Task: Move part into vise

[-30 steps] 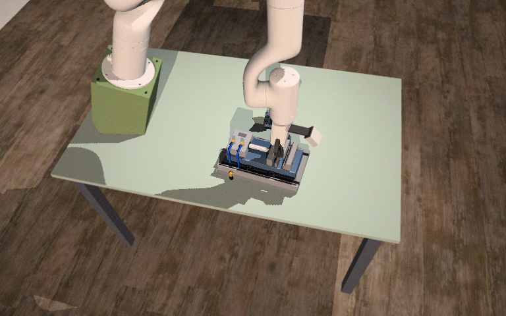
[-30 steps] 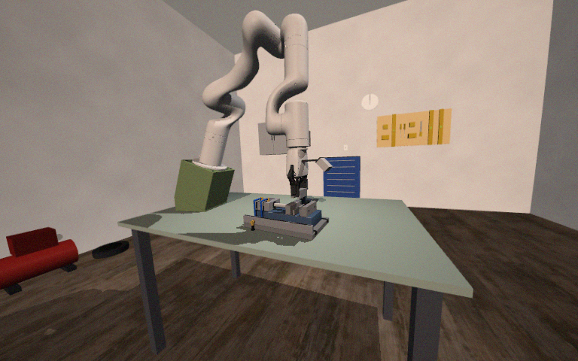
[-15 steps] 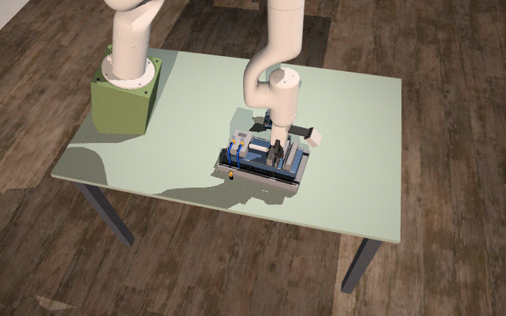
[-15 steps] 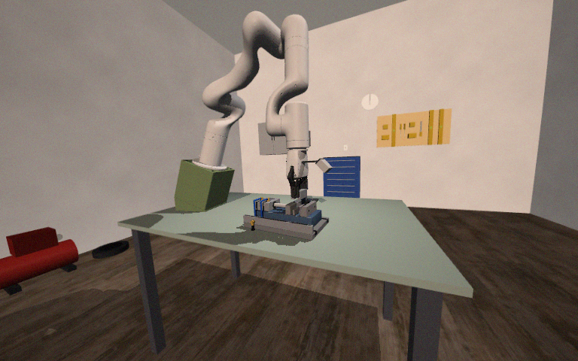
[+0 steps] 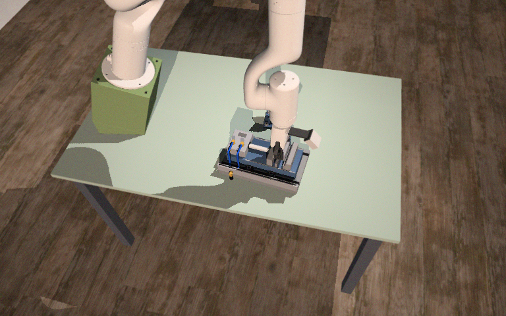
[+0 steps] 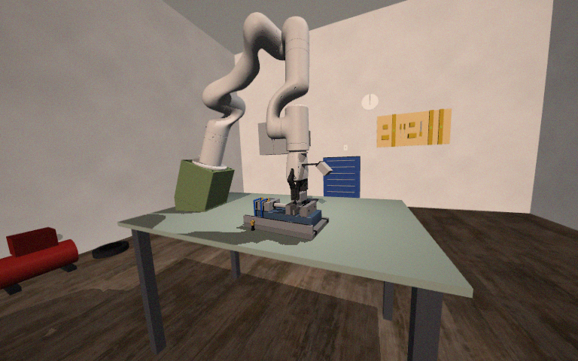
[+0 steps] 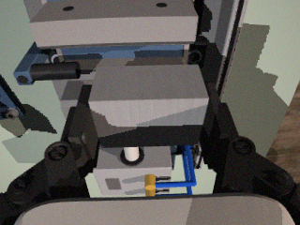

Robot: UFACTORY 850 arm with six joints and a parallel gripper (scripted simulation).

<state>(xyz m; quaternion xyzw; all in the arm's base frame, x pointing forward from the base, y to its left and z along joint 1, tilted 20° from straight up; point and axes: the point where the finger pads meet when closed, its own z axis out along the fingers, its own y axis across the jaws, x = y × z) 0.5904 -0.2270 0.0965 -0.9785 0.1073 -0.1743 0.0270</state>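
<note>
The fixed jaw is 60 mm below my hand, 40 mm ahead of it and 10 mm to the left of it. Also, from my hand: part (20 mm below); then moving jaw (60 mm below, 30 mm to the left, 30 mm behind); then work stop (60 mm to the left, 50 mm below, 20 mm ahead).
</note>
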